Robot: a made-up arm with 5 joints.
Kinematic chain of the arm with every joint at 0, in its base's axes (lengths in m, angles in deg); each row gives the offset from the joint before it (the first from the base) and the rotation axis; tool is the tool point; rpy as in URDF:
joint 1: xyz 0 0 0.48 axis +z
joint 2: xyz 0 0.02 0.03 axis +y
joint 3: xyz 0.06 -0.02 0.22 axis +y
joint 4: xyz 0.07 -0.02 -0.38 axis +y
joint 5: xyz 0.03 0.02 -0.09 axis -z
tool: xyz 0.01 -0.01 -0.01 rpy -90 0 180
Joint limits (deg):
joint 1: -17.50..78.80
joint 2: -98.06..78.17
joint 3: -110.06..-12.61
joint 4: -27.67..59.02
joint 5: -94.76..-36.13
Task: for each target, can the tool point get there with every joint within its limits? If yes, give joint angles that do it. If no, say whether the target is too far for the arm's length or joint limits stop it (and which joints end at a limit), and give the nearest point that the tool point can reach.
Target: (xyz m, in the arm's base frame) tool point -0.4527 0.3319 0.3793
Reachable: no: joint limits stop it (at a limit: joint 1, joint 2, joint 3, joint 4, joint 5) | nearest point -0.1817 0.0686 0.3000 | short by 0.386 m
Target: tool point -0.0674 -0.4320 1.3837
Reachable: no: too far | nearest point -0.0574 -0.2994 1.1196 | short by 0.296 m
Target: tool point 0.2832 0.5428 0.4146
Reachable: yes | joints 62.29 37.11 -84.15 -4.95 -51.77
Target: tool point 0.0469 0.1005 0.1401
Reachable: yes | joints 60.48 49.94 -35.99 50.74 -83.08
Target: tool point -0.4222 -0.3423 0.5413
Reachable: no: joint limits stop it (at a limit: joint 2, joint 3, joint 4) | nearest point -0.4463 -0.3619 0.8604 | short by 0.321 m
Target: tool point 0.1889 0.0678 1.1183
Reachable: yes | joints 19.82 -38.57 -92.16 0.97 -44.08
